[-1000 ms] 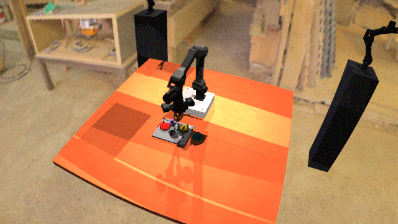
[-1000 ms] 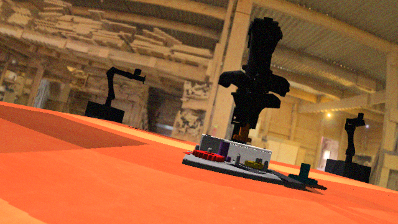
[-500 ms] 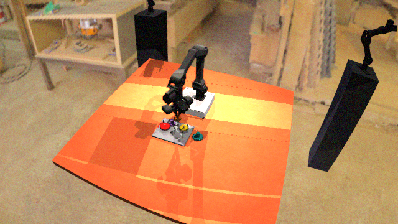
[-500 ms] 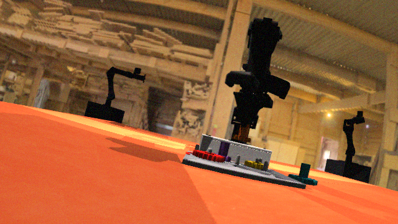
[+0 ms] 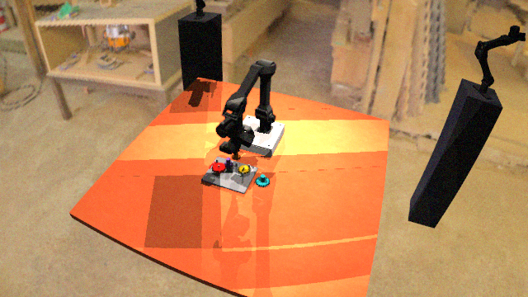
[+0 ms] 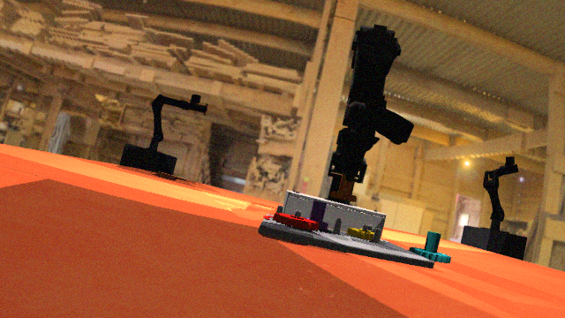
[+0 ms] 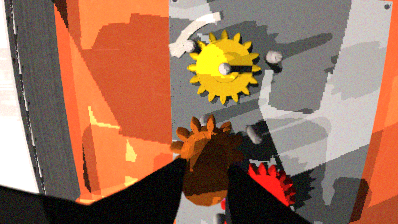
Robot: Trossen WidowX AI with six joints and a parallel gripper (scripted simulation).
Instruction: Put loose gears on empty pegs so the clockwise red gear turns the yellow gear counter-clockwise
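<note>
Right now the orange gear is 1 cm below my gripper tip. The rest, counted from my gripper tip: yellow gear: 7 cm below, 4 cm to the left, 1 cm ahead; then purple gear: 6 cm below, 4 cm to the right, 1 cm ahead; then grey board: 8 cm below, 6 cm ahead, 1 cm to the right.
</note>
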